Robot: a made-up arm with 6 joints.
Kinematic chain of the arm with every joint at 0, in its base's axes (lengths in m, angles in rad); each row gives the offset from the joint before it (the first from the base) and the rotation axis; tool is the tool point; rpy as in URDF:
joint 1: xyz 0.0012 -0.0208 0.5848 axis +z
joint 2: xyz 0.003 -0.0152 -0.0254 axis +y
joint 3: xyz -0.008 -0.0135 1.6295 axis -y
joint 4: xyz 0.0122 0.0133 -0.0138 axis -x
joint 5: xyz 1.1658 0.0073 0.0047 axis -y
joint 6: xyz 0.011 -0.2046 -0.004 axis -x
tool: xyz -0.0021 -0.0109 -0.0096 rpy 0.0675 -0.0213 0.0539
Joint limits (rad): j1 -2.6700..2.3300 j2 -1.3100..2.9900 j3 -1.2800..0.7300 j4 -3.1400..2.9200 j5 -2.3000..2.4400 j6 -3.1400..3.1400
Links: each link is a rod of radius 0.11 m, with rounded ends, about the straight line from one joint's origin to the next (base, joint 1, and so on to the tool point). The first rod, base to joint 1, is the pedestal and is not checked.
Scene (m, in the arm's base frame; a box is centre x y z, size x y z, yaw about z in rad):
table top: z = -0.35
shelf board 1: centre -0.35 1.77 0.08 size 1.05 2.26 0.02 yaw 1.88
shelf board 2: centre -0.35 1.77 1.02 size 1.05 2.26 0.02 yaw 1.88
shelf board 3: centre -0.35 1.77 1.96 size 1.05 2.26 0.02 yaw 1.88
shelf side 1: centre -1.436 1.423 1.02 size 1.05 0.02 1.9 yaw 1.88
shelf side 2: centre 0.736 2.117 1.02 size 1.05 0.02 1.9 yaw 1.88
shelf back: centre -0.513 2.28 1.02 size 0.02 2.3 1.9 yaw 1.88
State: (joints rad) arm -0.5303 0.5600 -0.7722 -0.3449 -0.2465 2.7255
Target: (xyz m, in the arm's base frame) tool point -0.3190 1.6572 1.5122
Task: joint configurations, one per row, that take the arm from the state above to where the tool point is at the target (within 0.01 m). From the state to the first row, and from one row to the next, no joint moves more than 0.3 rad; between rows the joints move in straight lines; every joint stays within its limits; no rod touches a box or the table.
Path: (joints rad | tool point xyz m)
1: -0.2627 0.5429 -0.6890 -0.3388 -0.2465 2.7274 | 1.0797 -0.5174 0.8154
2: 0.0048 0.5258 -0.6058 -0.3327 -0.2465 2.7294 | 1.2624 -0.2146 0.8689
3: 0.2724 0.5087 -0.5226 -0.3265 -0.2465 2.7313 | 1.3506 0.1484 0.9334
4: 0.5399 0.4916 -0.4394 -0.3204 -0.2466 2.7333 | 1.3259 0.5395 1.0083
5: 0.8075 0.4745 -0.3562 -0.3143 -0.2466 2.7352 | 1.1806 0.9217 1.0928
6: 1.0750 0.4574 -0.2730 -0.3082 -0.2466 2.7371 | 0.9202 1.2561 1.1864
7: 1.3426 0.4403 -0.1898 -0.3020 -0.2466 2.7391 | 0.5626 1.5074 1.2881
8: 1.6101 0.4232 -0.1065 -0.2959 -0.2466 2.7410 | 0.1372 1.6470 1.3971
9: 1.8777 0.4061 -0.0233 -0.2898 -0.2466 2.7430 | -0.3190 1.6572 1.5123

